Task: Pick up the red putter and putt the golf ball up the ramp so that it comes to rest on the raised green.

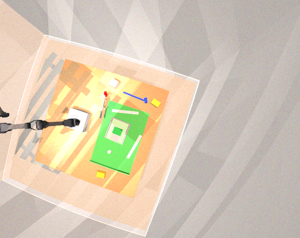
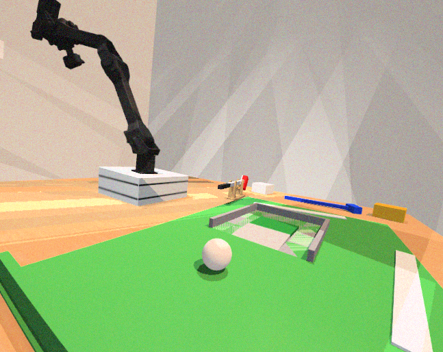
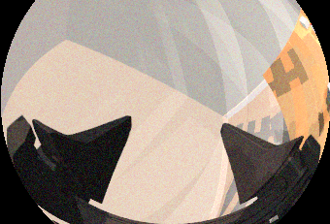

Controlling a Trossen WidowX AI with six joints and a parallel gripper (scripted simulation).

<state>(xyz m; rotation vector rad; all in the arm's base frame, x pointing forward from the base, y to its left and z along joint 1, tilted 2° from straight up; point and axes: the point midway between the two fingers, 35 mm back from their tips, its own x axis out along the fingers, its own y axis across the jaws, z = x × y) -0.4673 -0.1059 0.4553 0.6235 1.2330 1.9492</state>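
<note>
Right now my gripper tip is 640 mm short of the red putter, 380 mm to the right of it and 500 mm above it. The rest, counted from my gripper tip: white block: 630 mm ahead, 640 mm to the left, 540 mm below; white golf ball: 920 mm ahead, 70 mm to the right, 530 mm below; wooden stand: 640 mm ahead, 390 mm to the left, 520 mm below.
</note>
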